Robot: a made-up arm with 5 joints. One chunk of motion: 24 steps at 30 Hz.
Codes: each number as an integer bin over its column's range. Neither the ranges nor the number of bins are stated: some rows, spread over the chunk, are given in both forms.
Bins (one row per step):
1: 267 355 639 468 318
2: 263 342 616 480 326
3: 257 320 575 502 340
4: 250 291 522 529 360
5: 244 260 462 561 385
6: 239 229 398 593 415
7: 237 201 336 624 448
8: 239 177 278 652 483
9: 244 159 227 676 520
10: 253 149 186 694 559
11: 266 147 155 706 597
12: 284 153 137 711 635
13: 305 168 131 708 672
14: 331 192 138 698 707
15: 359 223 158 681 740
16: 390 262 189 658 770
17: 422 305 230 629 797
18: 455 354 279 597 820
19: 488 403 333 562 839
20: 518 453 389 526 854
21: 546 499 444 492 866
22: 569 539 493 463 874
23: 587 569 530 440 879
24: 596 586 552 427 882
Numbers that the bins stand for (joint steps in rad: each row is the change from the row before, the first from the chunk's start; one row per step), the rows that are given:
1: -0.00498 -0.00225 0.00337 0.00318 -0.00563
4: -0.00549 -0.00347 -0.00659 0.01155 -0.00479
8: -0.00582 -0.00563 -0.02735 0.02841 -0.00233
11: -0.00501 -0.00620 -0.03781 0.03582 -0.00005
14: -0.00306 -0.00535 -0.03926 0.03472 0.00215
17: -0.00033 -0.00320 -0.03143 0.02526 0.00396
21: 0.00340 0.00049 -0.01322 0.00647 0.00534
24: 0.00490 0.00215 -0.00403 -0.00244 0.00566
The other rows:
2: -0.00510 -0.00250 0.00141 0.00483 -0.00547
3: -0.00528 -0.00291 -0.00208 0.00784 -0.00519
5: -0.00567 -0.00406 -0.01169 0.01593 -0.00429
6: -0.00582 -0.00464 -0.01714 0.02032 -0.00369
7: -0.00588 -0.00518 -0.02241 0.02457 -0.00303
9: -0.00567 -0.00598 -0.03169 0.03170 -0.00159
10: -0.00540 -0.00617 -0.03517 0.03417 -0.00081
12: -0.00447 -0.00609 -0.03934 0.03650 0.00071
13: -0.00384 -0.00580 -0.03985 0.03609 0.00145
15: -0.00222 -0.00476 -0.03756 0.03239 0.00281
16: -0.00129 -0.00402 -0.03492 0.02924 0.00342
18: 0.00066 -0.00227 -0.02726 0.02087 0.00442
19: 0.00165 -0.00134 -0.02267 0.01607 0.00480
20: 0.00256 -0.00038 -0.01790 0.01113 0.00510
22: 0.00409 0.00125 -0.00905 0.00249 0.00550
23: 0.00463 0.00182 -0.00590 -0.00066 0.00560

